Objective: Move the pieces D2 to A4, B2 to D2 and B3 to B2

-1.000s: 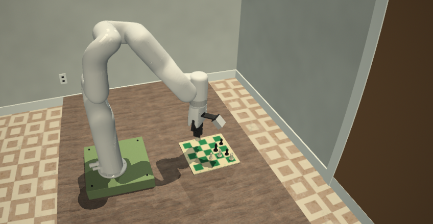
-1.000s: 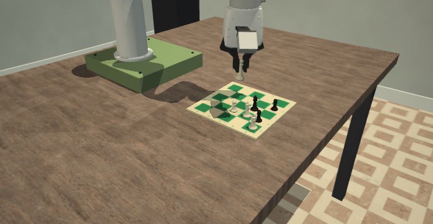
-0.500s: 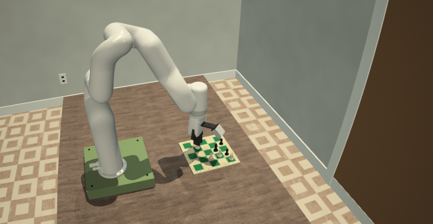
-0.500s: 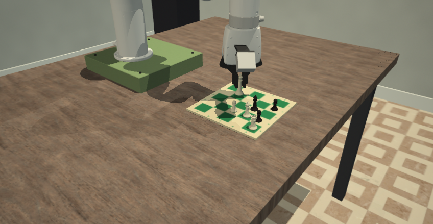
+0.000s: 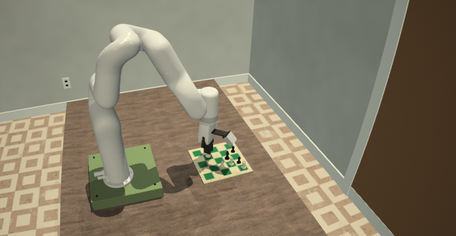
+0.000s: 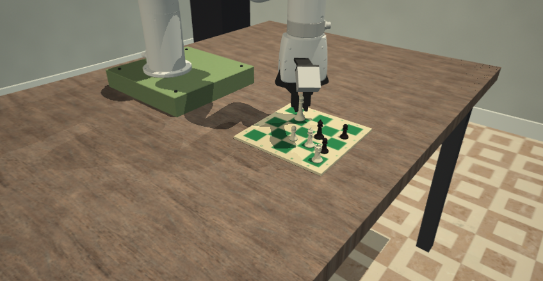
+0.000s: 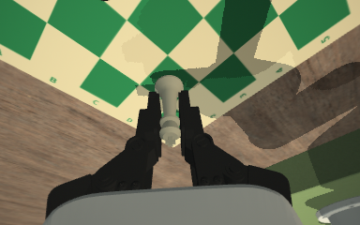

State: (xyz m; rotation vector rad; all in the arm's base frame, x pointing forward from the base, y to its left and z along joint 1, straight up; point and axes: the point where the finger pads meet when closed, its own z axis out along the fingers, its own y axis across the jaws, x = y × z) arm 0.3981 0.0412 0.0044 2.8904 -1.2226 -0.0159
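Now: hand 1 cm above the white king. Also, from my hand: black bishop: 7 cm ahead, 4 cm to the right, 3 cm below; then chessboard: 4 cm ahead, 4 cm to the right, 5 cm below; then white pawn: 3 cm ahead, 8 cm to the right, 4 cm below.
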